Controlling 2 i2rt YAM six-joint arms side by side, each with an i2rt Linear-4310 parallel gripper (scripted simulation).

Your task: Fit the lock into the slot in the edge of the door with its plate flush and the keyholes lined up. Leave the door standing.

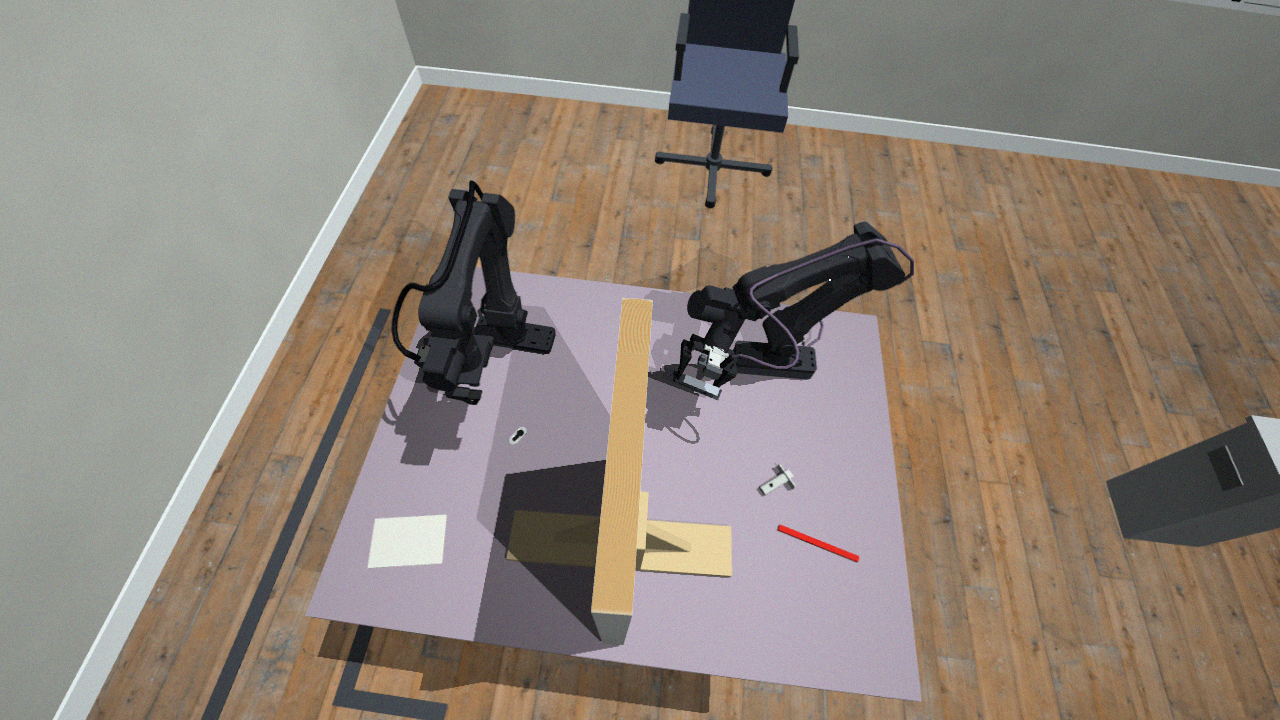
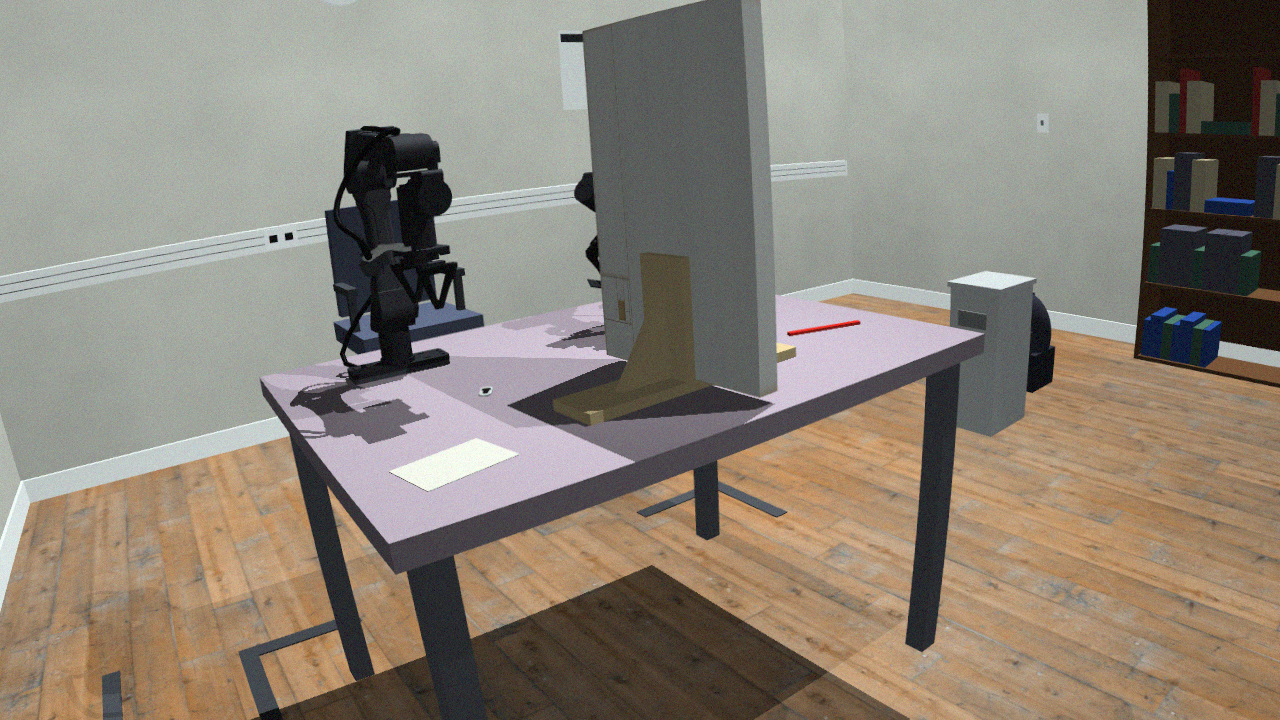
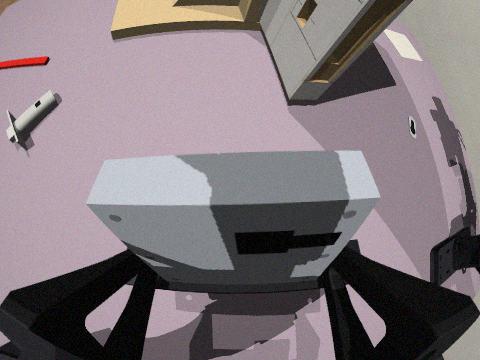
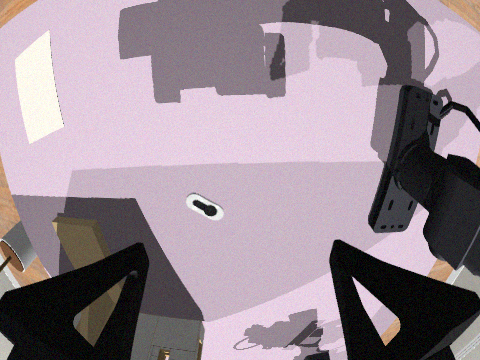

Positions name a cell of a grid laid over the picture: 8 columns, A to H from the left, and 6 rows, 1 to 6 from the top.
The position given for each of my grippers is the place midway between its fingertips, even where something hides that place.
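Observation:
My left gripper (image 1: E4) is visible, and image 3 shows the left gripper (image 3: D5) too. My right gripper (image 2: C3) is visible; the right gripper (image 1: C4) also appears in that image, as does the right gripper (image 4: D5) in image 4. A door (image 2: E1) is in the scene, with further views of the door (image 1: D5) and the door (image 3: F1).

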